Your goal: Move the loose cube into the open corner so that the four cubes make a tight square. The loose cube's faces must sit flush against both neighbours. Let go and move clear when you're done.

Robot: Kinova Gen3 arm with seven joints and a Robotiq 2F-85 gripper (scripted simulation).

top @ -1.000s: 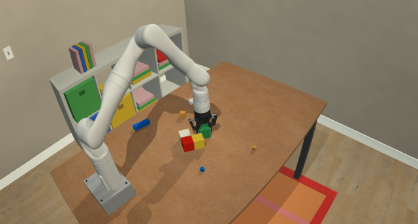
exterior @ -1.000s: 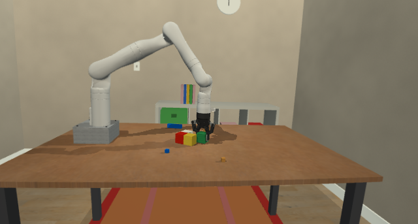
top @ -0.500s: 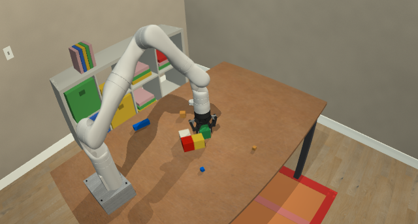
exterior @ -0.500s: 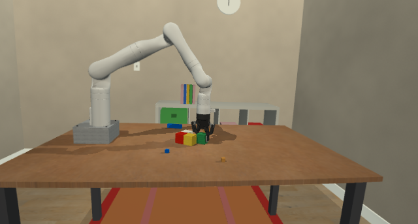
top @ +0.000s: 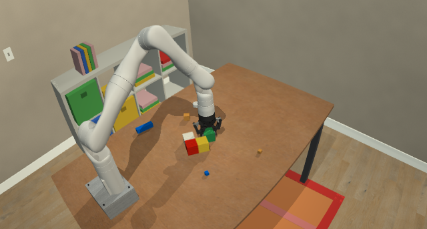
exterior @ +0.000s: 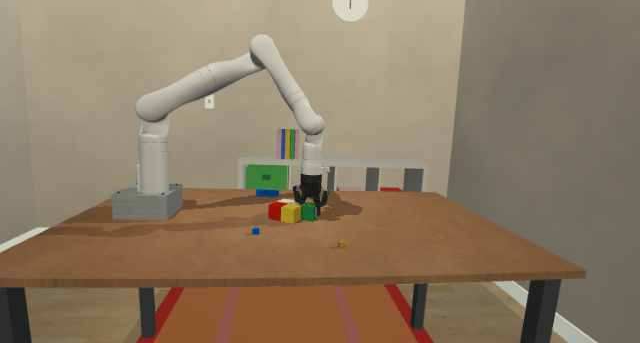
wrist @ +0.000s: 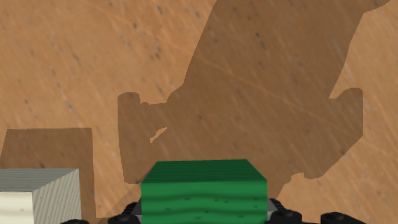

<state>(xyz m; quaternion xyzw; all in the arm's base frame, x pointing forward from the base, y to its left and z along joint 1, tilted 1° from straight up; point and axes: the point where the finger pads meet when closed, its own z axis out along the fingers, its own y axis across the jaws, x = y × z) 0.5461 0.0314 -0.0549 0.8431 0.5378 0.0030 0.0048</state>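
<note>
My hand is right at the green cube. The rest, counted from my hand: red cube (110 mm behind, 10 mm to the right); white cube (90 mm behind, 40 mm to the left); yellow cube (70 mm behind, 30 mm to the right).
</note>
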